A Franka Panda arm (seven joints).
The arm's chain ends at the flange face. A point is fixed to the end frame.
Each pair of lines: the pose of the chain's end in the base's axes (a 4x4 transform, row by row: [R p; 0 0 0 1], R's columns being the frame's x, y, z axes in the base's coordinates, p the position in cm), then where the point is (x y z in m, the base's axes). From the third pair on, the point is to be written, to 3 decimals.
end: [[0.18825 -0.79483 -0.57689 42.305], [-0.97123 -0.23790 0.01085 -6.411], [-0.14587 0.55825 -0.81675 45.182], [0 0 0 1]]
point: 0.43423 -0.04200 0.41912
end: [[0.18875 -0.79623 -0.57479 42.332], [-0.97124 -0.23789 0.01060 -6.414], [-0.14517 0.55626 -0.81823 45.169], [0 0 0 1]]
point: 0.43458 -0.04203 0.41901
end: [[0.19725 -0.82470 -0.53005 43.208], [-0.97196 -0.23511 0.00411 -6.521], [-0.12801 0.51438 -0.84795 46.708], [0 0 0 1]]
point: 0.445 -0.043 0.435
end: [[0.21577 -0.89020 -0.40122 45.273], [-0.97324 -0.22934 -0.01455 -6.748], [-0.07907 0.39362 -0.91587 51.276], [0 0 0 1]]
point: 0.470 -0.046 0.482
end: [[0.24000 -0.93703 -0.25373 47.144], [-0.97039 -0.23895 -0.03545 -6.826], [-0.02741 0.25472 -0.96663 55.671], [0 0 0 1]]
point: 0.493 -0.047 0.529
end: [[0.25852 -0.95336 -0.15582 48.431], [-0.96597 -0.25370 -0.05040 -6.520], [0.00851 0.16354 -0.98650 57.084], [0 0 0 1]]
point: 0.508 -0.044 0.545
